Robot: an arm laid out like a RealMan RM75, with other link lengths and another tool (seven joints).
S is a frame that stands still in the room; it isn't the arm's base.
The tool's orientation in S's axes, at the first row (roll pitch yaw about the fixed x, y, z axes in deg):
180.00, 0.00, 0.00
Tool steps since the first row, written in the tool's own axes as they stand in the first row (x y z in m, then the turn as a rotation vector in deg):
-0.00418, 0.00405, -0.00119, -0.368, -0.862, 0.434
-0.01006, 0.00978, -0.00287, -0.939, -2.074, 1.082
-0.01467, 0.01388, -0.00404, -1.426, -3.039, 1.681
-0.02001, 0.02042, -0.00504, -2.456, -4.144, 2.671
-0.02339, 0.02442, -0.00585, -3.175, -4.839, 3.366
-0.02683, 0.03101, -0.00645, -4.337, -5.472, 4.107
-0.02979, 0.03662, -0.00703, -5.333, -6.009, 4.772
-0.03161, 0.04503, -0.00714, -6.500, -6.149, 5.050
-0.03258, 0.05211, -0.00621, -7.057, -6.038, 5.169
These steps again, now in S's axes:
-0.00418, -0.00405, 0.00119, -0.368, 0.862, -0.434
-0.01006, -0.00978, 0.00287, -0.939, 2.074, -1.082
-0.01467, -0.01388, 0.00404, -1.426, 3.039, -1.681
-0.02001, -0.02042, 0.00504, -2.456, 4.144, -2.671
-0.02339, -0.02442, 0.00585, -3.175, 4.839, -3.366
-0.02683, -0.03101, 0.00645, -4.337, 5.472, -4.107
-0.02979, -0.03662, 0.00703, -5.333, 6.009, -4.772
-0.03161, -0.04503, 0.00714, -6.500, 6.149, -5.050
-0.03258, -0.05211, 0.00621, -7.057, 6.038, -5.169

